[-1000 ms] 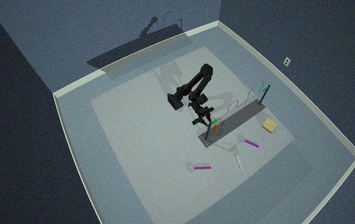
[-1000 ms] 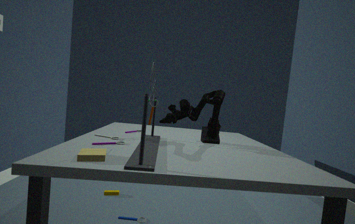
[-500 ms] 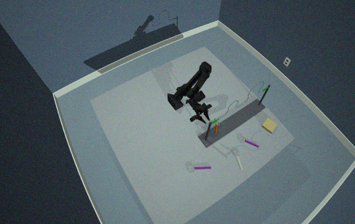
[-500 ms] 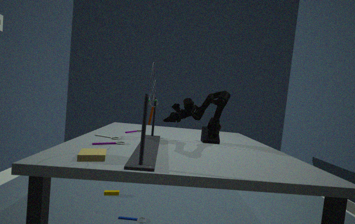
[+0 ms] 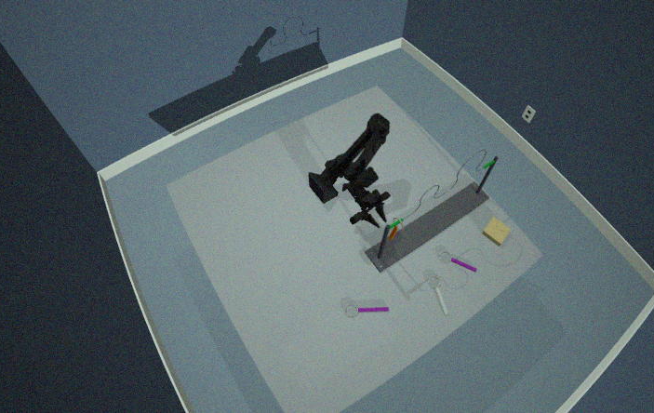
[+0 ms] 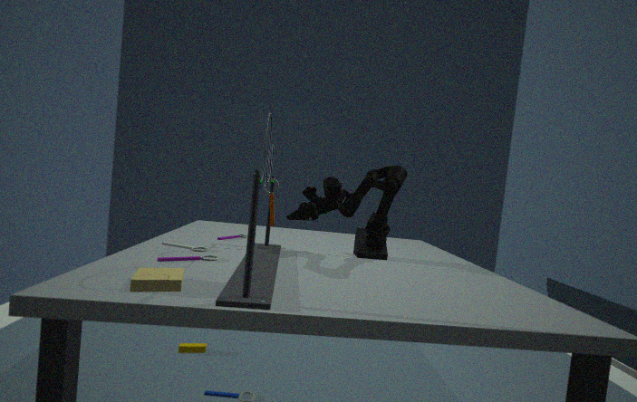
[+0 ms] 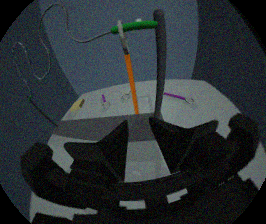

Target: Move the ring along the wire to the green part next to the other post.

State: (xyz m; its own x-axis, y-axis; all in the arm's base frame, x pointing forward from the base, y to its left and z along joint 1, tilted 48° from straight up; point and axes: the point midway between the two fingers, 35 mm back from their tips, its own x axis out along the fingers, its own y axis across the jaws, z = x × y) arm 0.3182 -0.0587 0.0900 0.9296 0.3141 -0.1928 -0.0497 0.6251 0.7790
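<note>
The orange-handled ring is 70 mm ahead of my gripper tip and 70 mm above it. Round my gripper tip: yellow block (620 mm below, 340 mm ahead, 220 mm to the right); blue-handled ring (630 mm below, 130 mm ahead, 90 mm to the left); white-handled ring (330 mm ahead, 130 mm below, 40 mm to the left).
</note>
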